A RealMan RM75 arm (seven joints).
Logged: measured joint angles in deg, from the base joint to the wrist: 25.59, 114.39, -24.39, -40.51, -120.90, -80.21, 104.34; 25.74, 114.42, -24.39, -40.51, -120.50, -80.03, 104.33; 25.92, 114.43, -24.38, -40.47, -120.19, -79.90, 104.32; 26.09, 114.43, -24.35, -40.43, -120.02, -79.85, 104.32; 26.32, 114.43, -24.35, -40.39, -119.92, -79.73, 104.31; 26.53, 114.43, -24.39, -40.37, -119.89, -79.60, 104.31; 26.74, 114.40, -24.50, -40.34, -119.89, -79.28, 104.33; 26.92, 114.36, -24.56, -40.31, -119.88, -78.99, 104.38; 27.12, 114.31, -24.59, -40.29, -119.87, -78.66, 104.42; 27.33, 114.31, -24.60, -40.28, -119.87, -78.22, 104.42; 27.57, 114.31, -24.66, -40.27, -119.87, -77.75, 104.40; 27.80, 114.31, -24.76, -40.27, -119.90, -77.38, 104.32; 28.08, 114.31, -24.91, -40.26, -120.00, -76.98, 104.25; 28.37, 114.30, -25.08, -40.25, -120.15, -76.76, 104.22; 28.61, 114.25, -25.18, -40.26, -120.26, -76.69, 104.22; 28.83, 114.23, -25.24, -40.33, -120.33, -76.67, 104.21; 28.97, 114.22, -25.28, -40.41, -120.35, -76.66, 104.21; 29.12, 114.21, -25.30, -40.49, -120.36, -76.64, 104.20; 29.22, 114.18, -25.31, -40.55, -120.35, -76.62, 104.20; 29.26, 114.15, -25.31, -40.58, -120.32, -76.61, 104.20
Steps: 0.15, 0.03, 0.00, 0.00, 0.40, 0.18, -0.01; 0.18, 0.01, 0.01, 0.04, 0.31, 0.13, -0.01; 0.17, 0.00, 0.03, 0.04, 0.17, 0.05, 0.00; 0.23, 0.00, 0.00, 0.04, 0.10, 0.12, -0.01; 0.21, 0.00, -0.04, 0.02, 0.03, 0.13, 0.00; 0.21, -0.03, -0.11, 0.03, 0.00, 0.32, 0.02; 0.18, -0.04, -0.06, 0.03, 0.01, 0.29, 0.05; 0.20, -0.05, -0.03, 0.02, 0.01, 0.33, 0.04; 0.21, 0.00, -0.01, 0.01, 0.00, 0.44, 0.00; 0.24, 0.00, -0.06, 0.01, 0.00, 0.47, -0.02; 0.23, 0.00, -0.10, 0.00, -0.03, 0.37, -0.08; 0.28, 0.00, -0.15, 0.01, -0.10, 0.40, -0.07; 0.29, -0.01, -0.17, 0.01, -0.15, 0.22, -0.03; 0.24, -0.05, -0.10, -0.01, -0.11, 0.07, 0.00; 0.22, -0.02, -0.06, -0.07, -0.07, 0.02, -0.01; 0.14, -0.01, -0.04, -0.08, -0.02, 0.01, 0.00; 0.15, -0.01, -0.02, -0.08, -0.01, 0.02, -0.01; 0.10, -0.03, -0.01, -0.06, 0.01, 0.02, 0.00; 0.04, -0.03, 0.00, -0.03, 0.03, 0.01, 0.00
